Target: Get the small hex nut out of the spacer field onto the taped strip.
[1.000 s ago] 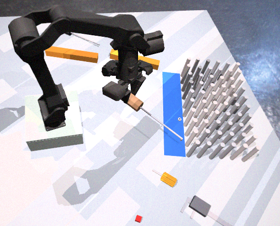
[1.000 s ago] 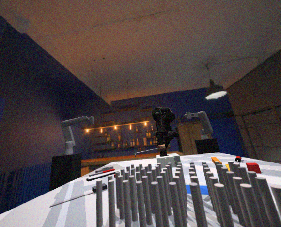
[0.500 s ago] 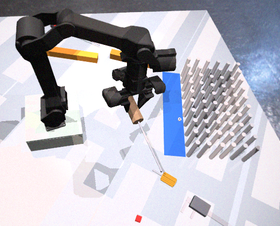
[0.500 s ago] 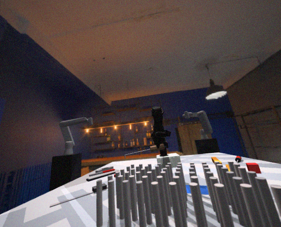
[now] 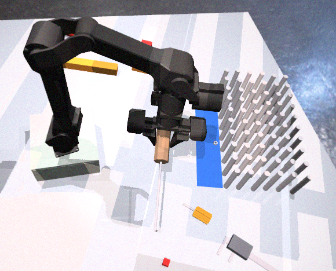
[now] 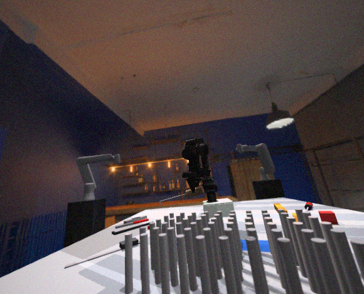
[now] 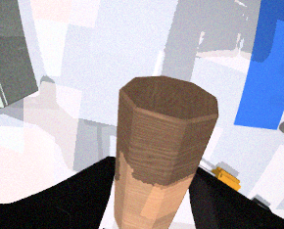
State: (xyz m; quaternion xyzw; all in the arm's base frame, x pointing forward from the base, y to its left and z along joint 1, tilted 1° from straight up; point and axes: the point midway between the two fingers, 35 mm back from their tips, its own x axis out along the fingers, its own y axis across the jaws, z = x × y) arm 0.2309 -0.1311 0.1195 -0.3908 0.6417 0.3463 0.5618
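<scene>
The wooden-handled tool is 50 mm behind my gripper tip, 90 mm to the right of it and 20 mm below it. Also, from my gripper tip: yellow-handled tool (60 mm ahead, 170 mm to the right, 150 mm below); blue taped strip (220 mm ahead, 80 mm to the left, 160 mm below); hex nut (230 mm ahead, 30 mm to the left, 160 mm below).
</scene>
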